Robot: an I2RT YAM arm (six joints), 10 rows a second.
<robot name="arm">
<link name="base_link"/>
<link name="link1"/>
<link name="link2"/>
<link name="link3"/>
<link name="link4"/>
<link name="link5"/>
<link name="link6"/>
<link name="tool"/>
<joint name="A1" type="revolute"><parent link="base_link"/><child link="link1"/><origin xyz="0 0 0.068" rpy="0 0 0"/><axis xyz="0 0 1"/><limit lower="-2.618" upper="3.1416"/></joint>
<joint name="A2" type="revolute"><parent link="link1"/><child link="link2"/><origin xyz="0.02 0.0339 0.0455" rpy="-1.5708 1.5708 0"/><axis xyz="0 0 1"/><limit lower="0" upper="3.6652"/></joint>
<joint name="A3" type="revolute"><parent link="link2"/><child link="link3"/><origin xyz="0 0.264 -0.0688" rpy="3.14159 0 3.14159"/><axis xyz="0 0 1"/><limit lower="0" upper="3.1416"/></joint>
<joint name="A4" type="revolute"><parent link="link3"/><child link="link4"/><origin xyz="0.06 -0.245 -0.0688" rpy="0 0 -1.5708"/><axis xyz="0 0 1"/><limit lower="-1.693" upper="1.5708"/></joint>
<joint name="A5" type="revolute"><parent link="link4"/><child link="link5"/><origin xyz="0.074 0.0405 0.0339" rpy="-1.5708 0 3.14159"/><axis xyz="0 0 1"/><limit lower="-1.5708" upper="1.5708"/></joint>
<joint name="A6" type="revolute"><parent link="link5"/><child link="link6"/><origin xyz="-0.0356 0 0.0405" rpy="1.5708 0 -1.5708"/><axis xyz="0 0 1"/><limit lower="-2.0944" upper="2.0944"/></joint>
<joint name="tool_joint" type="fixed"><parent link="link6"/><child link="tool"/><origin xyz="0 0 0" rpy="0 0 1.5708"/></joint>
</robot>
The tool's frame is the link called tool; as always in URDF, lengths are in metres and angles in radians.
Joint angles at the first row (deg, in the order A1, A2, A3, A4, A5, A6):
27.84 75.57 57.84 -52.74 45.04 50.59
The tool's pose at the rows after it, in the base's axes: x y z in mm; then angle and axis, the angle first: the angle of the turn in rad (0 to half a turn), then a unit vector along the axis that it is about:
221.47, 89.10, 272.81, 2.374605, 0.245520, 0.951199, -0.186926
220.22, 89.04, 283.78, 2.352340, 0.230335, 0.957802, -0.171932
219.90, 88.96, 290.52, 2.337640, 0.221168, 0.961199, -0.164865
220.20, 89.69, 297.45, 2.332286, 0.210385, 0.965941, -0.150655
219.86, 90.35, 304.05, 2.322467, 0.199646, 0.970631, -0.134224
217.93, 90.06, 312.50, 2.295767, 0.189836, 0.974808, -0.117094
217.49, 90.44, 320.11, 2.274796, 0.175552, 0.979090, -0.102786
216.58, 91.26, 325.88, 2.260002, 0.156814, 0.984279, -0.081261
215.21, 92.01, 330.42, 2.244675, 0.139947, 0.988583, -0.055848
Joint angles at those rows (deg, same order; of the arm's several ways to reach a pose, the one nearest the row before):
27.84 73.48 59.13 -51.82 43.83 47.09
27.85 72.06 60.18 -51.08 42.75 44.14
27.82 71.37 60.95 -50.65 42.26 42.35
27.77 70.96 62.04 -50.46 40.78 40.73
27.78 70.34 62.84 -49.90 39.23 39.12
27.79 69.07 63.38 -48.73 38.07 37.20
27.77 68.34 64.13 -47.67 36.80 34.99
27.78 67.51 64.46 -46.32 34.55 32.75
27.77 66.56 64.41 -44.73 32.01 30.96

